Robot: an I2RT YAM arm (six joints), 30 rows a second.
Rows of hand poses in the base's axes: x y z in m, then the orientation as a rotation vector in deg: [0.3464 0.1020 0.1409 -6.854 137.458 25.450]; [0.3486 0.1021 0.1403 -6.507 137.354 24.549]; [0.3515 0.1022 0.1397 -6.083 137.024 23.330]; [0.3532 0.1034 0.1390 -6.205 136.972 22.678]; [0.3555 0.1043 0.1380 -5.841 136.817 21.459]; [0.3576 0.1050 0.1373 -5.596 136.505 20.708]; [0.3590 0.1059 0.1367 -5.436 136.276 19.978]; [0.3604 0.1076 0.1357 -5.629 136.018 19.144]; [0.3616 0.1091 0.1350 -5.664 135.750 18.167]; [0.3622 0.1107 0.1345 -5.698 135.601 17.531]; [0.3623 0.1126 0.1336 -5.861 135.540 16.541]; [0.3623 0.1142 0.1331 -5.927 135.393 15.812]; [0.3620 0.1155 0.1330 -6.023 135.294 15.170]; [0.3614 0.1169 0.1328 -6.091 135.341 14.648]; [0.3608 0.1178 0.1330 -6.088 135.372 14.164]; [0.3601 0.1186 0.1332 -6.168 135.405 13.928]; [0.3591 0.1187 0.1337 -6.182 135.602 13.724]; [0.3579 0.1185 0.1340 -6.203 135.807 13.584]
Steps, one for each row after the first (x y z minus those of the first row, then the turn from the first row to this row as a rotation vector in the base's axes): [0.0022 0.0001 -0.0006 -0.525 -0.216 -0.518]; [0.0051 0.0002 -0.0012 -1.219 -0.690 -1.205]; [0.0068 0.0014 -0.0019 -1.704 -0.854 -1.310]; [0.0091 0.0023 -0.0029 -2.447 -1.152 -1.937]; [0.0112 0.0030 -0.0036 -2.867 -1.541 -2.361]; [0.0126 0.0039 -0.0042 -3.308 -1.852 -2.710]; [0.0140 0.0056 -0.0052 -3.915 -2.240 -2.837]; [0.0152 0.0071 -0.0059 -4.583 -2.637 -3.119]; [0.0158 0.0087 -0.0064 -5.026 -2.869 -3.292]; [0.0159 0.0106 -0.0073 -5.772 -3.070 -3.463]; [0.0159 0.0122 -0.0078 -6.292 -3.310 -3.638]; [0.0156 0.0135 -0.0079 -6.766 -3.493 -3.762]; [0.0150 0.0149 -0.0081 -7.168 -3.514 -3.855]; [0.0144 0.0158 -0.0079 -7.520 -3.537 -3.991]; [0.0137 0.0166 -0.0077 -7.717 -3.539 -3.996]; [0.0127 0.0167 -0.0072 -7.895 -3.369 -4.022]; [0.0115 0.0165 -0.0069 -8.030 -3.185 -4.024]
